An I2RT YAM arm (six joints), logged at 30 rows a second.
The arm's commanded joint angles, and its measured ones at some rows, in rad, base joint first. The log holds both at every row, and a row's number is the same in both.
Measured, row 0:
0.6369 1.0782 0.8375 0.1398 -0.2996 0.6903
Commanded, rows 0 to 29:
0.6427 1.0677 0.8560 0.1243 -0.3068 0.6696
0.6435 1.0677 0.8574 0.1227 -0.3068 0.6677
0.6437 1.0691 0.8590 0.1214 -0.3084 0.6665
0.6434 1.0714 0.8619 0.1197 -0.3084 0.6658
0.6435 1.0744 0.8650 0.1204 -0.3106 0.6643
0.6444 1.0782 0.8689 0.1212 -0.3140 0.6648
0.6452 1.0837 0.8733 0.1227 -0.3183 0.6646
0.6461 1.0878 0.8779 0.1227 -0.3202 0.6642
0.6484 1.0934 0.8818 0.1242 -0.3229 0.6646
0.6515 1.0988 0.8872 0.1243 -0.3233 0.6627
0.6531 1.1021 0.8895 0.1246 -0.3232 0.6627
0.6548 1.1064 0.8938 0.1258 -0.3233 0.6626
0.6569 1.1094 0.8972 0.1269 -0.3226 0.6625
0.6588 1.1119 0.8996 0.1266 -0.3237 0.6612
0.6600 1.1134 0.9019 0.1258 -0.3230 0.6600
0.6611 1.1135 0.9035 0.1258 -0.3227 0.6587
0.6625 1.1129 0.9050 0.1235 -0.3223 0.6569
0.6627 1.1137 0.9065 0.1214 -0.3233 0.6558
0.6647 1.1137 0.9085 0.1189 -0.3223 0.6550
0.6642 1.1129 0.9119 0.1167 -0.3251 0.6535
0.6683 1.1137 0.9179 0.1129 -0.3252 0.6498
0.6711 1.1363 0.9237 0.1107 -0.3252 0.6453
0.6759 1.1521 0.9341 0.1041 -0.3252 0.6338
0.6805 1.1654 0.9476 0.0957 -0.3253 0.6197
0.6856 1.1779 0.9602 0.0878 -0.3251 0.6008
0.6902 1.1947 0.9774 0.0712 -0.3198 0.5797
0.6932 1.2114 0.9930 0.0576 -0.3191 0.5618
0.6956 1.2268 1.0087 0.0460 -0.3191 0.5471
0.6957 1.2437 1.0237 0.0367 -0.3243 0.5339
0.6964 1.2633 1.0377 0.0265 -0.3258 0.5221
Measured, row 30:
0.6891 1.2343 0.9920 0.0704 -0.3145 0.5919
